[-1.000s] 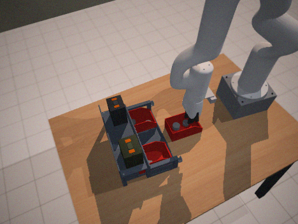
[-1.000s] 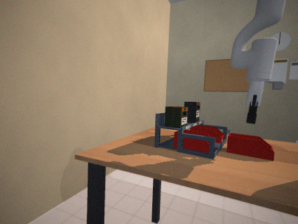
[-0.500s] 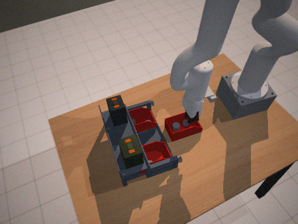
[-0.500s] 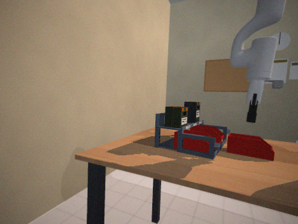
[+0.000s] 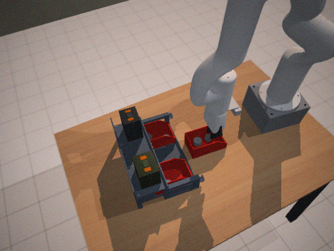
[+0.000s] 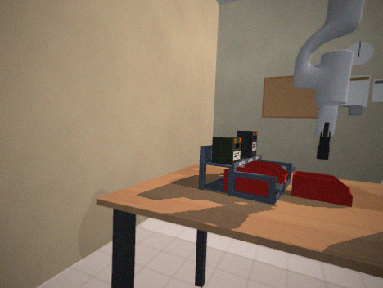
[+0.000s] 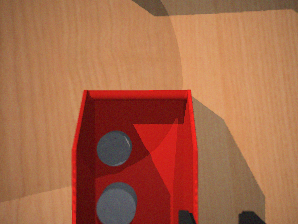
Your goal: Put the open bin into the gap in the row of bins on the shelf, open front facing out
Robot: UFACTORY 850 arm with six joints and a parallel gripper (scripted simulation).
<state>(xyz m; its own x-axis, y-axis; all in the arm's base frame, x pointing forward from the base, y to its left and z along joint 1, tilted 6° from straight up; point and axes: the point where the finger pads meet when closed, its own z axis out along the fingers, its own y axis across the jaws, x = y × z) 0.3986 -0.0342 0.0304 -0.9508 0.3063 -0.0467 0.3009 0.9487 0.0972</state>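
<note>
The grey disc lies 11 cm ahead of my hand, 18 cm to the right of it and 14 cm below it. The rest, counted from my hand: blue-grey shelf (21 cm ahead, 12 cm to the right, 9 cm below).
</note>
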